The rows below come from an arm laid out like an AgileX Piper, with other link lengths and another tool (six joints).
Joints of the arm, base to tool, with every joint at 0 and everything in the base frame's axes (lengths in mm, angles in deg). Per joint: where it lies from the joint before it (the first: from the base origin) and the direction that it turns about. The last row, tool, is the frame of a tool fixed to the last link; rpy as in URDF.
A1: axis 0 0 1 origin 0 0 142.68
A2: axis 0 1 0 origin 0 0 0
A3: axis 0 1 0 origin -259.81 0 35.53
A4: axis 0.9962 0 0.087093 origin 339.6 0 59.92
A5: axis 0 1 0 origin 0 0 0
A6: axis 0.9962 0 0.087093 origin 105.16 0 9.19
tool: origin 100.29 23 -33.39 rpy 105.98 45.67 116.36
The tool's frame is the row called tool.
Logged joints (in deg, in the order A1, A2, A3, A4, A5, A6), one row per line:
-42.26, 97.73, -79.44, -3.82, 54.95, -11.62
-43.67, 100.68, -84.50, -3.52, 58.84, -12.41
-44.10, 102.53, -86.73, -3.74, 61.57, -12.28
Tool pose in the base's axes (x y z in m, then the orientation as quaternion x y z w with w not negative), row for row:
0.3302, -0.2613, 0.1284, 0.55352, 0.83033, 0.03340, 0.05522
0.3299, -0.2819, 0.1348, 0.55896, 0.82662, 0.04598, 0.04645
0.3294, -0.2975, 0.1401, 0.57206, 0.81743, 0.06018, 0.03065
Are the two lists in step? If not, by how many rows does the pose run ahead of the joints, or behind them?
The pose runs 2 rows behind the joints: the pose in row i belongs to the joints in row i - 2.
